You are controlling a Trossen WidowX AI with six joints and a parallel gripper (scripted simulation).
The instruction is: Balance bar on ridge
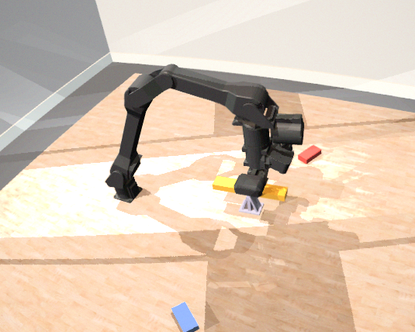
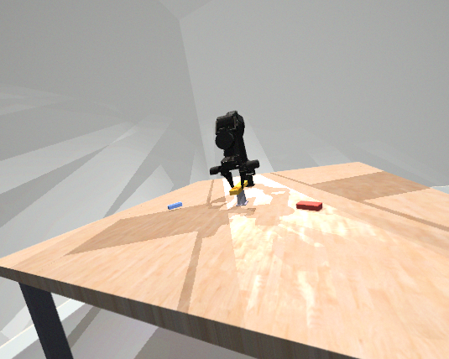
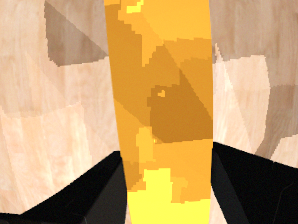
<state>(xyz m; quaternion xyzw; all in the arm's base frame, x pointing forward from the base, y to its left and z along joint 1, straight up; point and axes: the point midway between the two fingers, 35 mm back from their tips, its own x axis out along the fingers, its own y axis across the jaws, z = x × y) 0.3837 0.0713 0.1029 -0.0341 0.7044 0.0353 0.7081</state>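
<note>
My gripper tip is now 30 mm past the bar. Also, from my gripper tip: light blue block: 350 mm to the right, 60 mm below, 30 mm behind; red block: 240 mm to the left, 60 mm below, 50 mm ahead.
</note>
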